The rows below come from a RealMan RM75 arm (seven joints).
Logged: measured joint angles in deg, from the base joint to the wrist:
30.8 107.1 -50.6 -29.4 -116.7 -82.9 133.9
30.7 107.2 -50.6 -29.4 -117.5 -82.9 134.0
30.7 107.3 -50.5 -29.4 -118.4 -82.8 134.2
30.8 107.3 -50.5 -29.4 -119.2 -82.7 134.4
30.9 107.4 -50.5 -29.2 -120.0 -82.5 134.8
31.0 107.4 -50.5 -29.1 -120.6 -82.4 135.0
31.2 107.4 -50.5 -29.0 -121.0 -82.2 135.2
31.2 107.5 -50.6 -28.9 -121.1 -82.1 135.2
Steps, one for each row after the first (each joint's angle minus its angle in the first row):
-0.1 0.1 0.0 0.0 -0.8 0.0 0.1
-0.1 0.2 0.1 0.0 -1.7 0.1 0.3
0.0 0.2 0.1 0.0 -2.5 0.2 0.5
0.1 0.3 0.1 0.2 -3.3 0.4 0.9
0.2 0.3 0.1 0.3 -3.9 0.5 1.1
0.4 0.3 0.1 0.4 -4.3 0.7 1.3
0.4 0.4 0.0 0.5 -4.4 0.8 1.3

